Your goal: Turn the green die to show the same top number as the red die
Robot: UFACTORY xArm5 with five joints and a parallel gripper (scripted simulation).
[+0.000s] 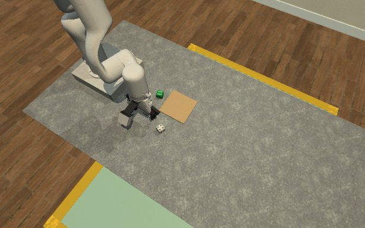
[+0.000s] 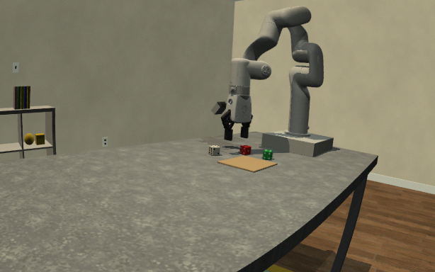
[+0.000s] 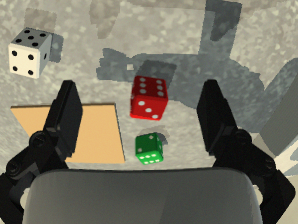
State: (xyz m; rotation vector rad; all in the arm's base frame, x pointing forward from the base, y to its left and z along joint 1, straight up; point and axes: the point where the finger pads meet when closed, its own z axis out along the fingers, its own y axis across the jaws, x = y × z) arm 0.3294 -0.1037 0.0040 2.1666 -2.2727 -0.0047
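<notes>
Right now my hand is 10 mm past the red die, 40 mm to the right of it and 40 mm above it. Also, from my hand: green die: 10 mm behind, 130 mm to the left, 40 mm below; tan mat: 100 mm ahead, 130 mm to the left, 60 mm below; white die: 90 mm ahead, 20 mm to the right, 40 mm below.
</notes>
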